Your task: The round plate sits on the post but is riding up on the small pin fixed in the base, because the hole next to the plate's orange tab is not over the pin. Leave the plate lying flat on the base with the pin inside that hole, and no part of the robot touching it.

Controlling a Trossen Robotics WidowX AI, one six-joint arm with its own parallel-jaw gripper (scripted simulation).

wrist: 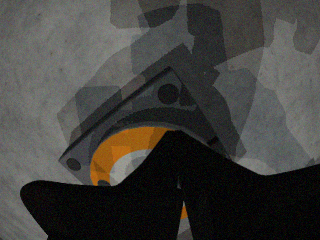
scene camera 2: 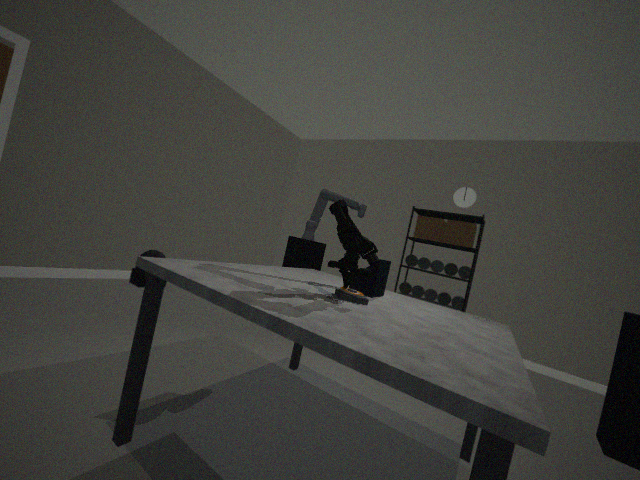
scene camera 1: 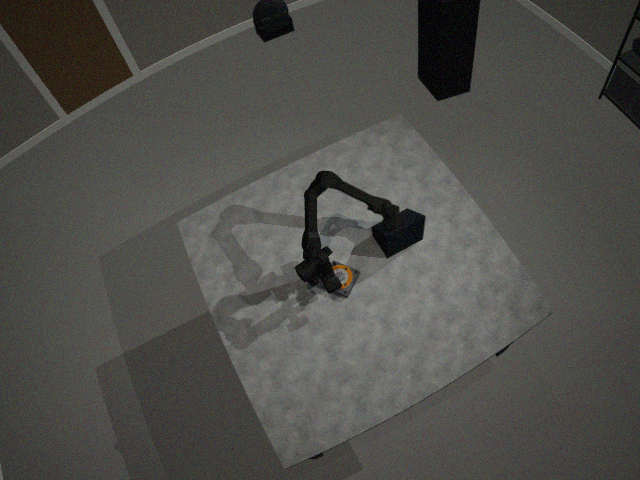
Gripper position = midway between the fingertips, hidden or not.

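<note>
There is my gripper (wrist: 173, 137), and I can see a round plate (wrist: 122, 151) too. A square grey base (wrist: 164, 99) is also part of what I see.
</note>
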